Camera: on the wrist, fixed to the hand. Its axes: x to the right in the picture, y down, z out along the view.
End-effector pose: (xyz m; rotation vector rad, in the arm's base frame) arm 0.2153 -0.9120 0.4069 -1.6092 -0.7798 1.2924
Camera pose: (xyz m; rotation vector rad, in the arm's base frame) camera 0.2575 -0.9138 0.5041 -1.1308 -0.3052 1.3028
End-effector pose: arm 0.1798 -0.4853 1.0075 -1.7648 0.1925 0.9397
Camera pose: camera 0.2322 -0.4961 1.0990 -1.2193 0.4536 0.7150
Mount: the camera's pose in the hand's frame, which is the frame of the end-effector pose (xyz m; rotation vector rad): -0.0294 -0.0910 -0.0457 0.6170 0.0590 -0.0162
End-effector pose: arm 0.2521 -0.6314 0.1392 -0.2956 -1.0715 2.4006
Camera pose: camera 0.3264 -0.5655 0.1763 -0.1364 -0.2690 2.5455
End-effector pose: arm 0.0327 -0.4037 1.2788 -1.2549 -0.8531 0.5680
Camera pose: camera 0.0456 -0.4751 1.3561 -0.6962 -0.5720 0.7100
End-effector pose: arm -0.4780 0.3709 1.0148 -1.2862 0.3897 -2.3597
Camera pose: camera -0.5233 0.4665 1.0086 -0.9232 -0.3184 -2.2653
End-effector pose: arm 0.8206 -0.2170 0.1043 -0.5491 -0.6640 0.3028
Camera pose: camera 0.8368 -0.3215 0.1116 0.0373 -0.4827 0.4516
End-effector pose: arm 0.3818 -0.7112 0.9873 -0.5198 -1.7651 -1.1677
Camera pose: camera 0.3495 -0.7891 0.9231 -0.0990 -1.9552 -0.5850
